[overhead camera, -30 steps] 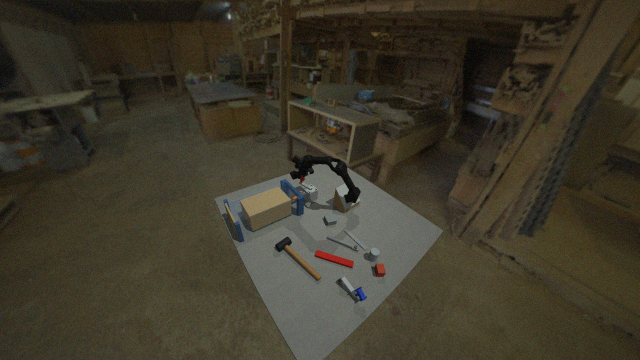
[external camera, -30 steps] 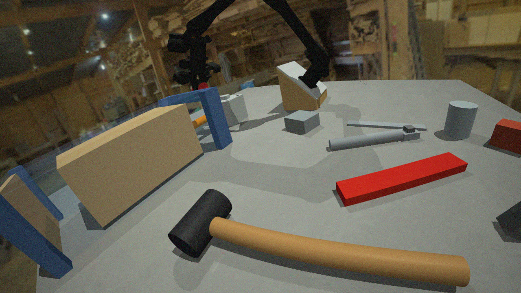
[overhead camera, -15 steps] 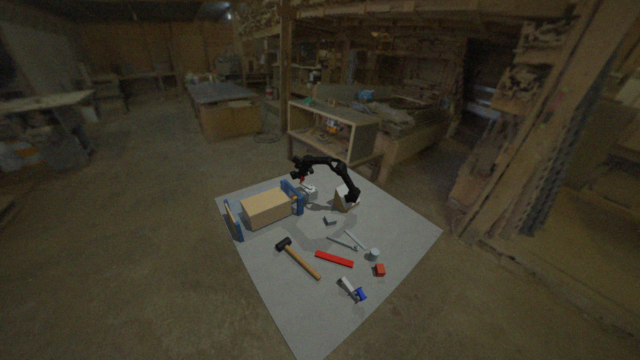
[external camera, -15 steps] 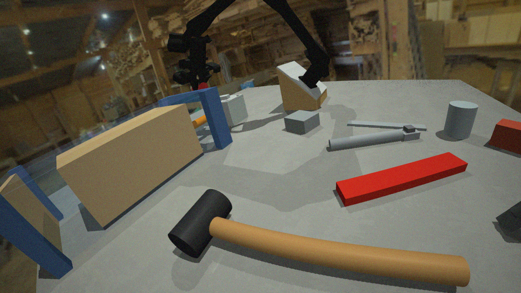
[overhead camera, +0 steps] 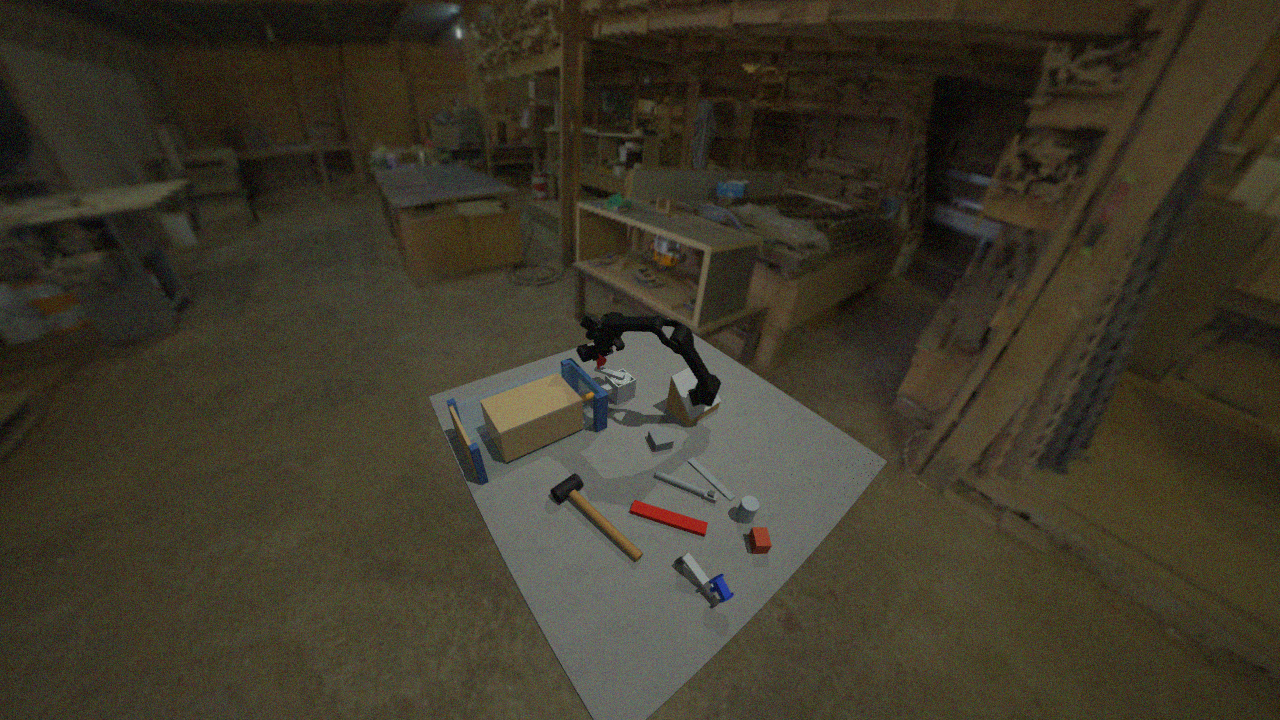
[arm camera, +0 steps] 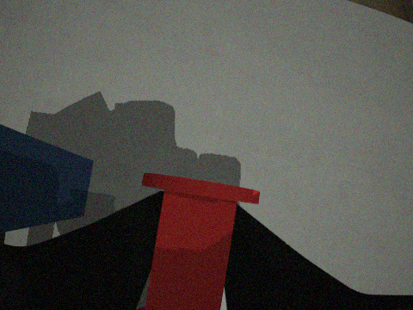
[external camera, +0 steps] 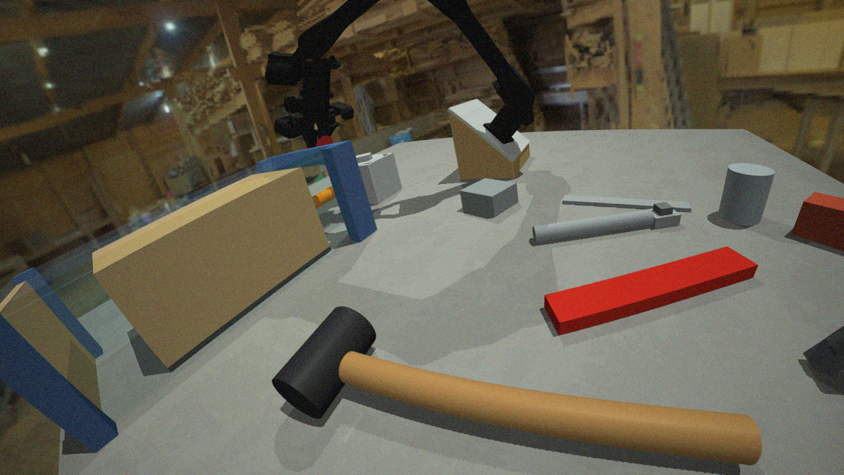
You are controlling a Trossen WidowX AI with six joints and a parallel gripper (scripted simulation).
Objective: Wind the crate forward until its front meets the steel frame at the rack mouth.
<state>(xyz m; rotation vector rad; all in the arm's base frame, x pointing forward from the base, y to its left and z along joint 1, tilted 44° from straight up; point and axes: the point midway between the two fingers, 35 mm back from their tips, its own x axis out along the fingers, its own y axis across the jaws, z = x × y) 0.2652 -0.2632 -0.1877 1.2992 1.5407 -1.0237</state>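
Now: the winch handle with red knob 5 cm to the left of my gripper tip, 3 cm below it and 2 cm behind it. Round my gripper tip: grey block 40 cm to the left, 12 cm below, 5 cm behind; winch 10 cm below, 9 cm to the left, 7 cm behind; flat grey strip 62 cm to the left, 13 cm below, 10 cm behind.
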